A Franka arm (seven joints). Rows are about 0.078 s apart.
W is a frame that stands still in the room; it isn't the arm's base.
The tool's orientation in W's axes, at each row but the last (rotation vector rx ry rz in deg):
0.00 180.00 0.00
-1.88 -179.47 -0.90
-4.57 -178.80 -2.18
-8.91 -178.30 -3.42
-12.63 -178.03 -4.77
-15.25 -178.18 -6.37
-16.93 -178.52 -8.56
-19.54 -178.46 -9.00
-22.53 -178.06 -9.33
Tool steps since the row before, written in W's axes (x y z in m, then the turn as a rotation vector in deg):
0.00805 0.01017 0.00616 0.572 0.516 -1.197
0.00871 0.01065 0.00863 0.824 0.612 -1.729
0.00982 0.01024 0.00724 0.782 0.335 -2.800
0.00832 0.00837 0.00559 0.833 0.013 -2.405
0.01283 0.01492 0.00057 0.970 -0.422 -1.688
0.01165 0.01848 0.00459 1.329 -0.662 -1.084
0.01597 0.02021 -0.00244 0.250 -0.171 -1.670
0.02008 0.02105 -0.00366 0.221 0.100 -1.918
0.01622 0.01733 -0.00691 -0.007 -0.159 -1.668
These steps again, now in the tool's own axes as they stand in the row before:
-0.00805 0.01017 -0.00616 -0.572 0.516 1.197
-0.00841 0.01092 -0.00860 -0.827 0.612 1.728
-0.00914 0.01090 -0.00717 -0.821 0.308 2.792
-0.00729 0.00936 -0.00545 -0.892 0.007 2.384
-0.01059 0.01660 -0.00002 -1.068 -0.367 1.641
-0.00824 0.02047 -0.00338 -1.448 -0.499 1.017
-0.01195 0.02253 0.00437 -0.306 -0.277 1.646
-0.01512 0.02442 0.00588 -0.223 -0.045 1.920
-0.01153 0.02002 0.00880 -0.062 -0.325 1.642

